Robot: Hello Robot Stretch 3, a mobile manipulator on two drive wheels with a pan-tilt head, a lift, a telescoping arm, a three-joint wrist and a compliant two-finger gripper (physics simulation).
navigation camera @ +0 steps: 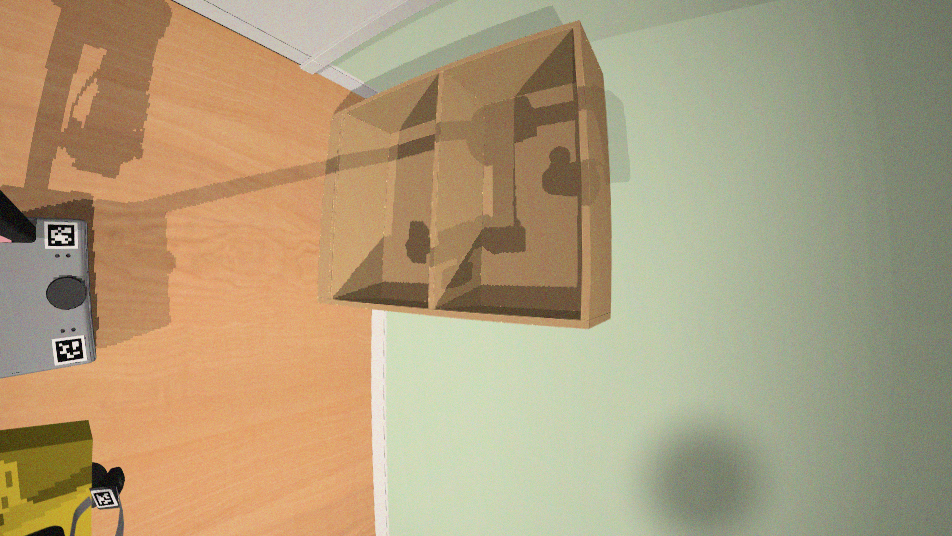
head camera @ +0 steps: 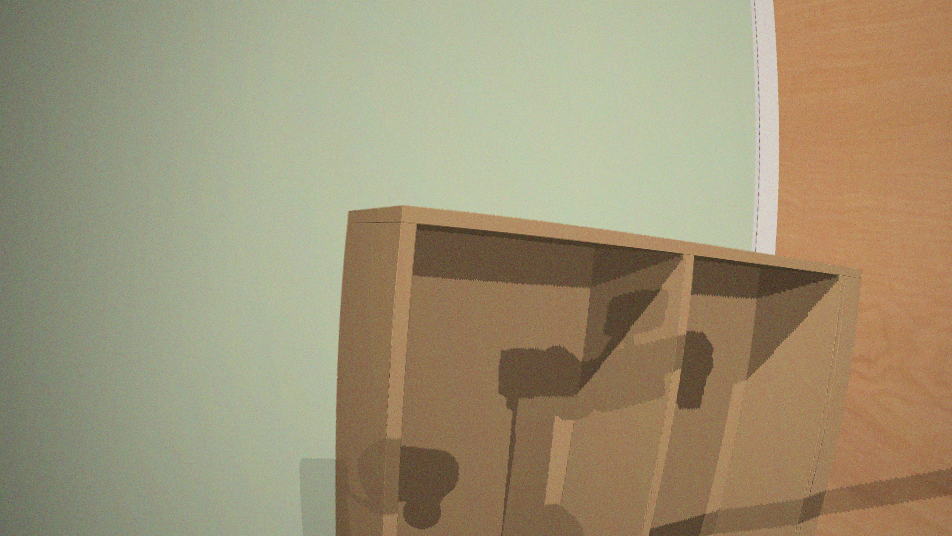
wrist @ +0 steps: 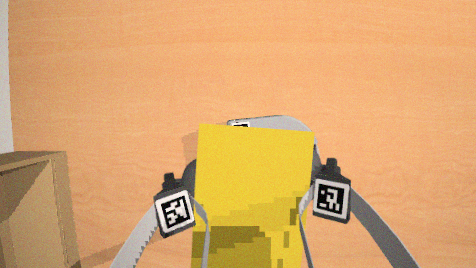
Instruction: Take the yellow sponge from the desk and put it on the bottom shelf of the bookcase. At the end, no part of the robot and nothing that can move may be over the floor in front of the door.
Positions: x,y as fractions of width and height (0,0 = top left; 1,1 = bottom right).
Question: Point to a yellow sponge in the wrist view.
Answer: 0.53,0.68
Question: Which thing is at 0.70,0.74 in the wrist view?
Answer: My gripper.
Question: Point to a brown bookcase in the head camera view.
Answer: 0.48,0.63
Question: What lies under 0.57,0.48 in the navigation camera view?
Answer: A brown bookcase.
